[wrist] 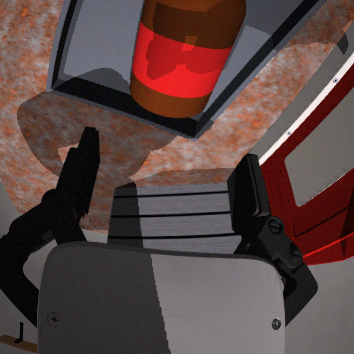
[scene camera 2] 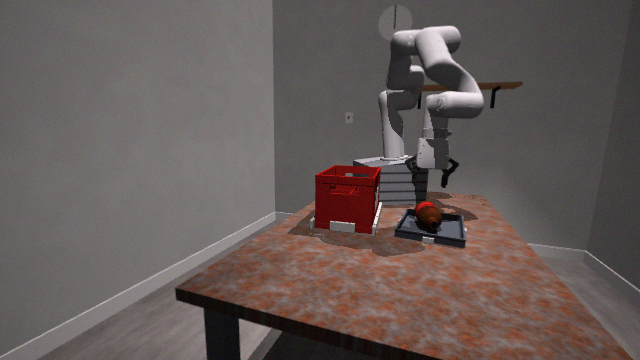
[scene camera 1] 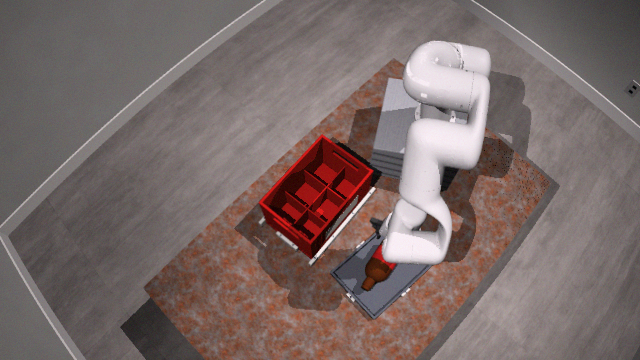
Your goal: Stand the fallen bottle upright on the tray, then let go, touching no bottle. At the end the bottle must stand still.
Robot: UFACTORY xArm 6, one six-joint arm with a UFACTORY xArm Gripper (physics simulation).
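Frame: origin at the arm's base, x right, y back, z down, level; centimetres.
Seen in the pictures: gripper, fingertip midpoint: (wrist: pixel 169 154) (scene camera 2: pixel 428 186); arm's base, origin of the base link: (scene camera 2: pixel 394 158) (scene camera 1: pixel 435 117).
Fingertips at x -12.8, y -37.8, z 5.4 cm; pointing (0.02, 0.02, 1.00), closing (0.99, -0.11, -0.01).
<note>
Pixels of each thing's top centre, then the offset from my fingertips to it.
- brown bottle with a red label, middle of its top: (wrist: pixel 195 29) (scene camera 1: pixel 380 264) (scene camera 2: pixel 430 206) dz +5.5, dx -0.4, dy -5.7 cm
- red crate with compartments, middle of its top: (scene camera 1: pixel 316 186) (scene camera 2: pixel 351 170) dz -4.1, dx +26.1, dy -1.8 cm
A brown bottle with a red label (scene camera 1: pixel 378 270) (scene camera 2: pixel 429 216) (wrist: pixel 185 65) lies on its side in the grey tray (scene camera 1: pixel 380 304) (scene camera 2: pixel 452 232) (wrist: pixel 100 45). In scene camera 2 its neck points toward the viewer. In the wrist view its base is nearest the gripper and its neck is out of frame. My gripper (scene camera 2: pixel 431 183) (wrist: pixel 169 154) is open and empty, above and behind the tray on the robot base's side, apart from the bottle. In scene camera 1 the arm hides most of the gripper and part of the bottle's base end.
A red crate with compartments (scene camera 1: pixel 285 231) (scene camera 2: pixel 347 212) (wrist: pixel 325 212) stands beside the tray, with white rails (scene camera 1: pixel 342 226) around its foot. The grey ribbed robot pedestal (scene camera 1: pixel 390 125) (scene camera 2: pixel 400 185) (wrist: pixel 185 205) stands behind. Small white blocks sit at the tray's outer sides.
</note>
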